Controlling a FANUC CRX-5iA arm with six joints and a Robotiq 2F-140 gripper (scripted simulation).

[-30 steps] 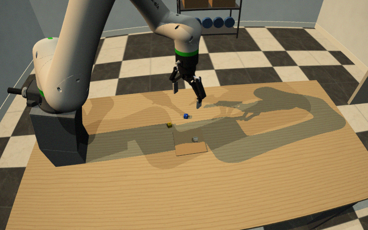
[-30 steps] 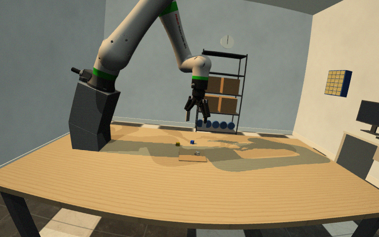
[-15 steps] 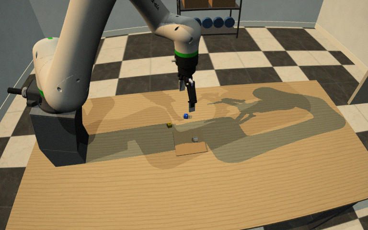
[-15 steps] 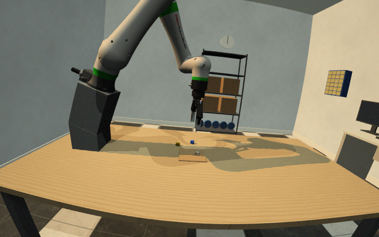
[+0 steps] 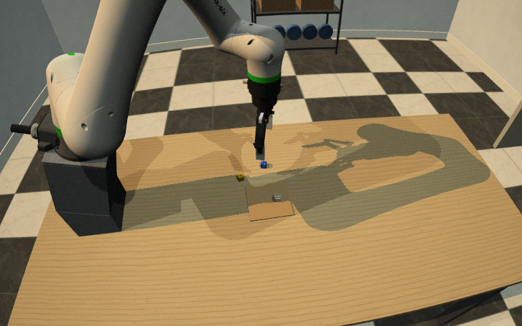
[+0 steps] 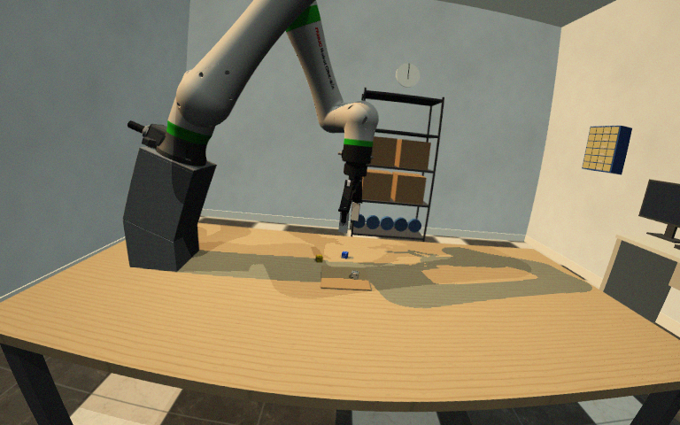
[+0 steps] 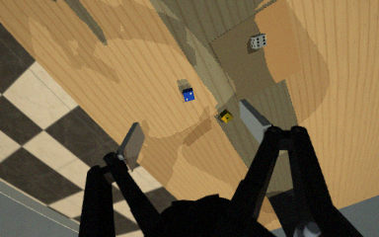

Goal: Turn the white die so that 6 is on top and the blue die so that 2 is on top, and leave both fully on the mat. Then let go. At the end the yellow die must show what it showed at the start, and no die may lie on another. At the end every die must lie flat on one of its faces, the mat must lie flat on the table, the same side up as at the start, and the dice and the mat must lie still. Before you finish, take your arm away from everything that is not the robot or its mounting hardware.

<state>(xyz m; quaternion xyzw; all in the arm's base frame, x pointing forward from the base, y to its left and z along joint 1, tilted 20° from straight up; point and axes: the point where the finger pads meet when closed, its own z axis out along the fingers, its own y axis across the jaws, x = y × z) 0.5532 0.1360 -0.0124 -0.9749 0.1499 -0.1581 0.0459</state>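
Now: hand 120 mm above the blue die. Round my hand: white die (20 mm ahead, 160 mm to the right, 110 mm below); then tan mat (10 mm behind, 150 mm to the right, 130 mm below); then yellow die (90 mm behind, 50 mm to the right, 120 mm below).
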